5 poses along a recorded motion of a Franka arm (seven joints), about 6.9 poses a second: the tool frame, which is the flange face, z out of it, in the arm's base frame.
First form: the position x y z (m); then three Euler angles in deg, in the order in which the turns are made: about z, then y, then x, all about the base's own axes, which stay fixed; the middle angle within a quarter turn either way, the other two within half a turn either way.
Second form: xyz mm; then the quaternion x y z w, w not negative. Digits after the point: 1 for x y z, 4 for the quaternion.
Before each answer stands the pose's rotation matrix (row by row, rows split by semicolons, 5 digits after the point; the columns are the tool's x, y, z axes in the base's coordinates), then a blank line. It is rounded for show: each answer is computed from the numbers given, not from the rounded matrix.
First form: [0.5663 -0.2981 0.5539 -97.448 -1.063 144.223]
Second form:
-0.12960 0.99139 -0.01855; 0.80586 0.09441 -0.58453; -0.57775 -0.09071 -0.81116

[566.3 -298.1 553.9 0.6299 0.7133 -0.2367 0.1960]
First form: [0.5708 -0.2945 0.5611 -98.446 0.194 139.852]
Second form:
-0.14688 0.98915 0.00339; 0.75577 0.11443 -0.64476; -0.63815 -0.09214 -0.76438

[570.8 -294.5 561.1 0.6130 0.7116 -0.2589 0.2254]
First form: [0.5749 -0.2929 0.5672 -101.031 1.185 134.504]
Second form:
-0.19130 0.98131 0.02068; 0.68519 0.14860 -0.71305; -0.70280 -0.12224 -0.70081

[574.9 -292.9 567.2 0.5833 0.7143 -0.2924 0.2532]
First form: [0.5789 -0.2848 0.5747 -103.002 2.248 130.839]
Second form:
-0.22481 0.97361 0.03922; 0.63049 0.17604 -0.75597; -0.74292 -0.14522 -0.65343

[578.9 -284.8 574.7 0.5596 0.7166 -0.3144 0.2729]
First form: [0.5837 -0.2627 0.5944 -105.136 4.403 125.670]
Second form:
-0.26034 0.96246 0.07677; 0.54660 0.21246 -0.80999; -0.79590 -0.16891 -0.58139

[583.7 -262.7 594.4 0.5264 0.7166 -0.3415 0.3044]
